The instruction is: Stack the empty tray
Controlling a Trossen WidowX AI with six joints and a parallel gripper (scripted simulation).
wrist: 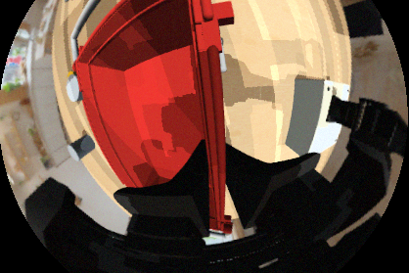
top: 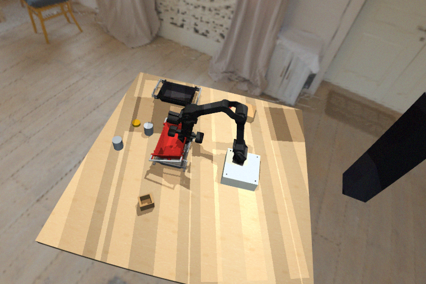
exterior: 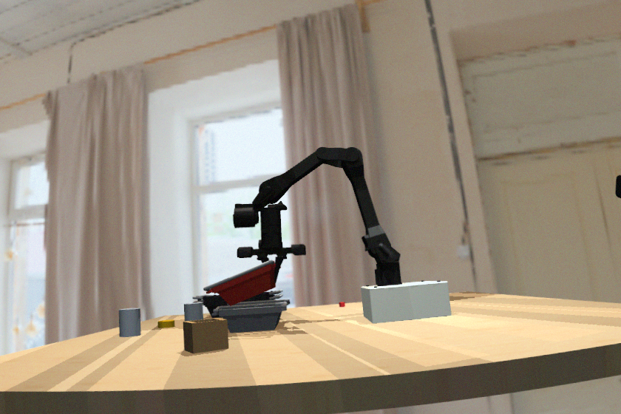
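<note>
The red tray is 7 cm ahead of my gripper tip, 1 cm to the left of it and 1 cm above it. Round my gripper tip: red cube (52 cm to the right, 12 cm behind, 11 cm below); then small box (36 cm to the left, 10 cm below, 4 cm ahead); then yellow disc (37 cm ahead, 11 cm below, 8 cm to the right).
</note>
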